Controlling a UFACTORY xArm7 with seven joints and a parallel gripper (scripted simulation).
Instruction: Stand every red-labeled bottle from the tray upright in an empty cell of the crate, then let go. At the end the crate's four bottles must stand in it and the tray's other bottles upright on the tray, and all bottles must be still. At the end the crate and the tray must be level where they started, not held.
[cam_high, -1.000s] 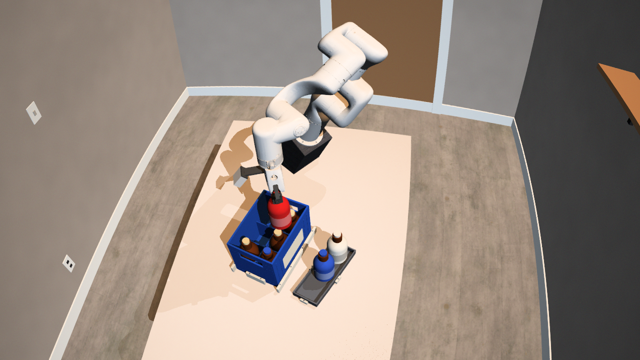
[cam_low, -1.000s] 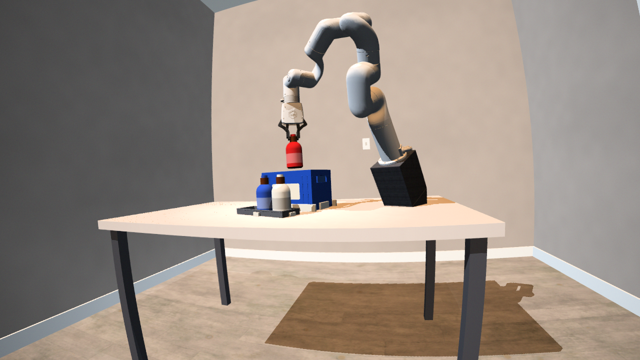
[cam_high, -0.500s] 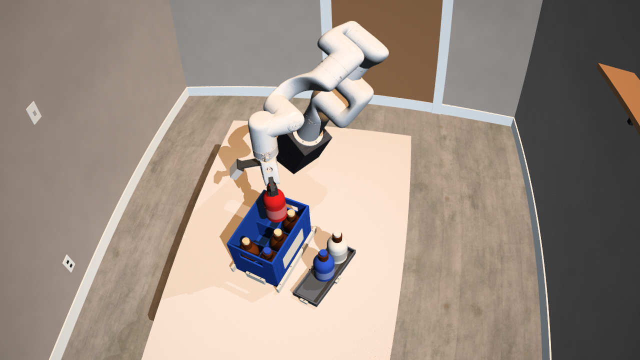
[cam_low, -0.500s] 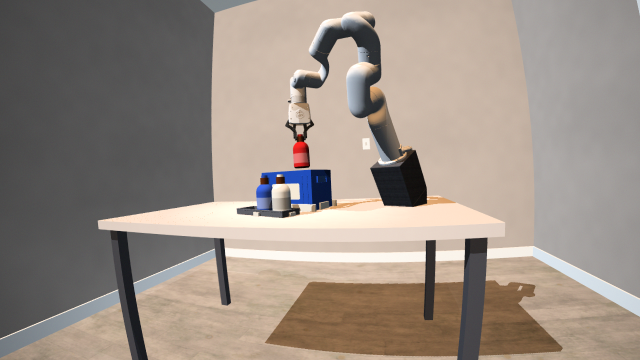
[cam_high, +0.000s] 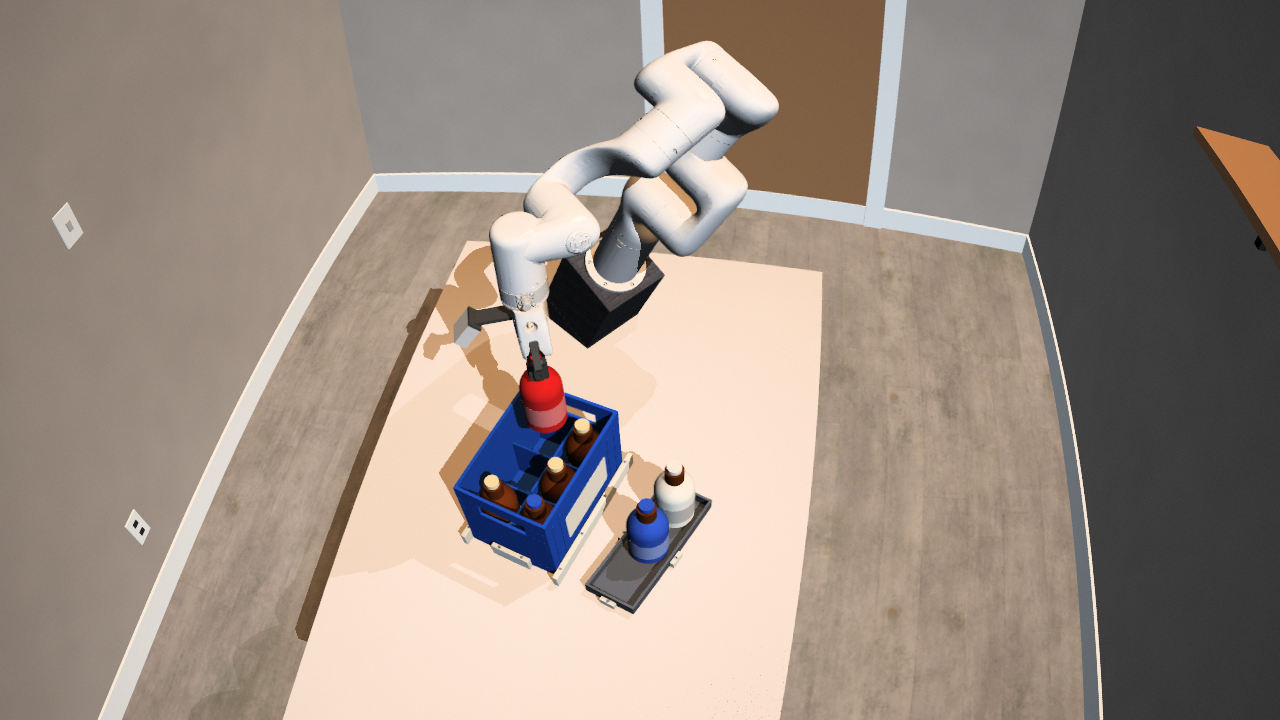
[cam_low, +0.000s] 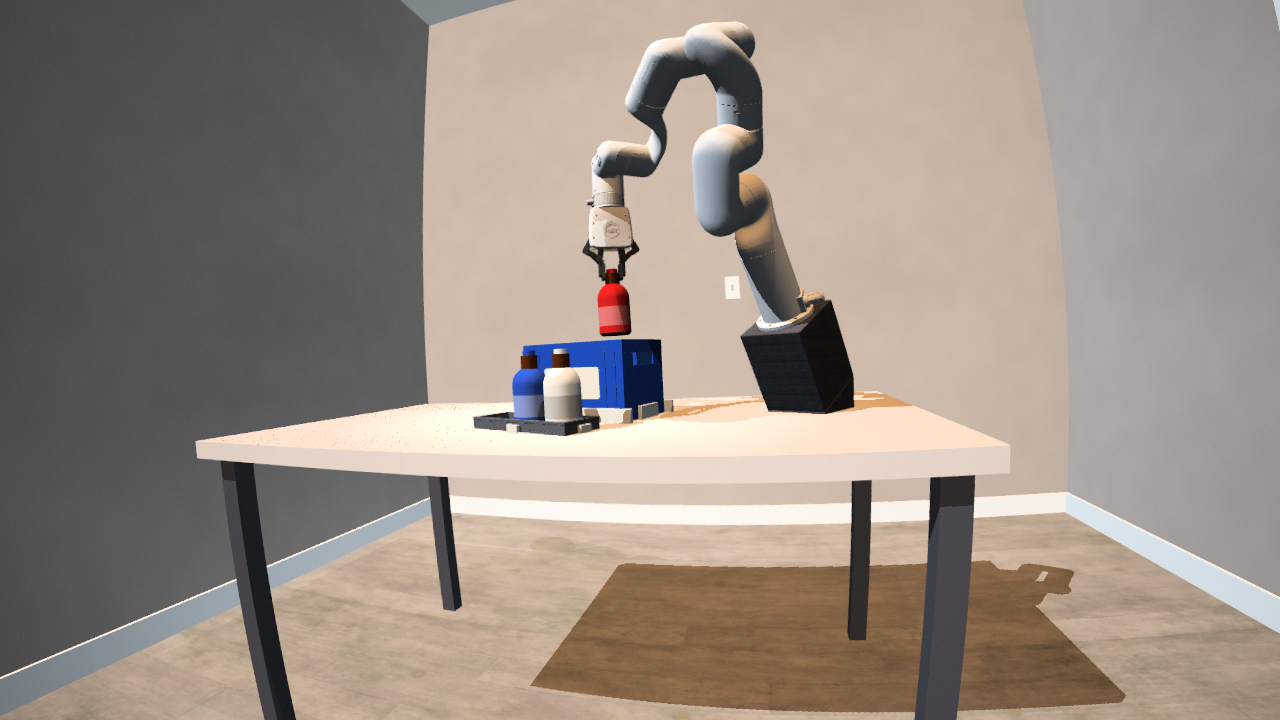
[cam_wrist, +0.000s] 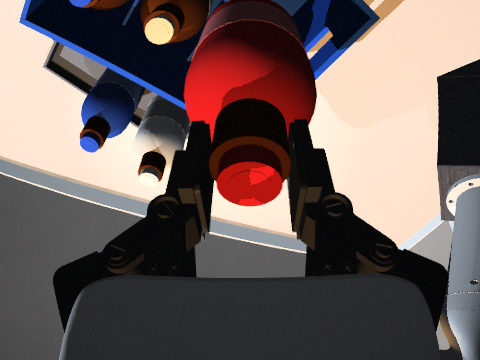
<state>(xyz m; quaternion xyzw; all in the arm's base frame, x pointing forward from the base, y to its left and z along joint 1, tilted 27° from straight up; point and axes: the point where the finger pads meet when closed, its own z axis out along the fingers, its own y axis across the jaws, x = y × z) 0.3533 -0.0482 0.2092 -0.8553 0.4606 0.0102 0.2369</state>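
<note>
My gripper is now 70 mm above the red-labeled bottle. From my hand the other things lie so: white-labeled bottle: 250 mm below, 230 mm to the left, 10 mm behind; blue-labeled bottle: 250 mm below, 220 mm to the left, 80 mm ahead; blue crate: 250 mm below, 60 mm ahead.
</note>
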